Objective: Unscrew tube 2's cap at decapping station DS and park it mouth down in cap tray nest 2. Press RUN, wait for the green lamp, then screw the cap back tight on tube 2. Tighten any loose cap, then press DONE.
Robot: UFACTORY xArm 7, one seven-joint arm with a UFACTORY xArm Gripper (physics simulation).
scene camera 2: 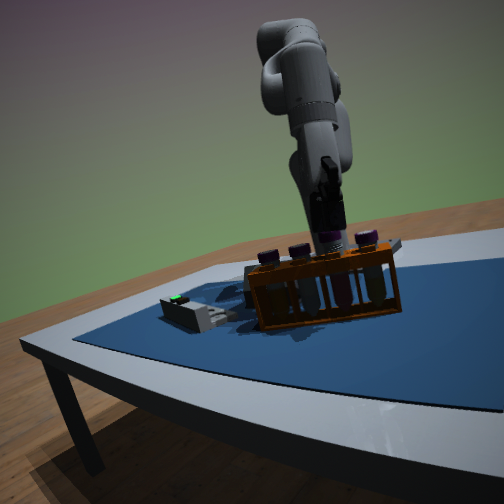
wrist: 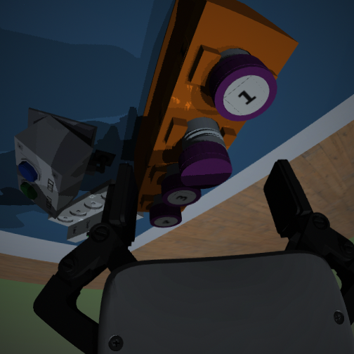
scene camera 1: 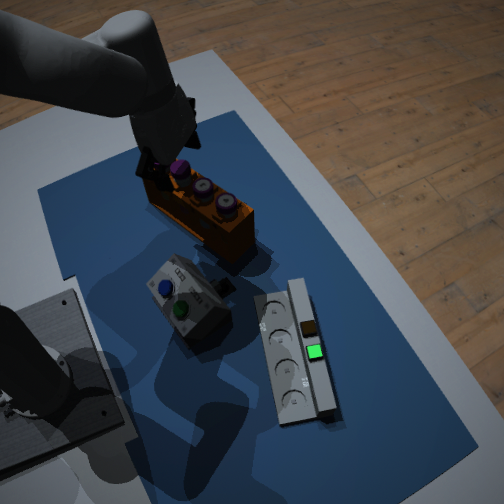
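Tube 2's purple cap (scene camera 1: 180, 169) (scene camera 2: 330, 236) (wrist: 205, 165) sits on its tube in the orange rack (scene camera 1: 241, 240) (scene camera 2: 320, 267) (wrist: 260, 30). Its visible surface shows no number label, and pale thread ridges show below it in the wrist view. My gripper (scene camera 1: 172, 156) (scene camera 2: 328, 212) (wrist: 203, 175) is wide open and empty, close to the cap, its fingers apart on either side in the wrist view. The cap tray (scene camera 1: 300, 300) (scene camera 2: 185, 315) has four empty nests and a lit green lamp (scene camera 1: 314, 351) (scene camera 2: 176, 297). The grey console (scene camera 1: 215, 315) (wrist: 65, 150) bears a blue button (scene camera 1: 165, 287) (wrist: 27, 170) and a green button (scene camera 1: 180, 309) (wrist: 28, 190).
Capped tube 1 (scene camera 2: 366, 237) (wrist: 245, 95) stands beside tube 2; one finger partly hides it in scene camera 1. Capped tubes 3 (scene camera 1: 203, 187) (scene camera 2: 300, 250) (wrist: 181, 196) and 4 (scene camera 1: 226, 203) (scene camera 2: 268, 256) (wrist: 166, 219) stand on the other side. A dark lamp (scene camera 1: 309, 328) adjoins the green one.
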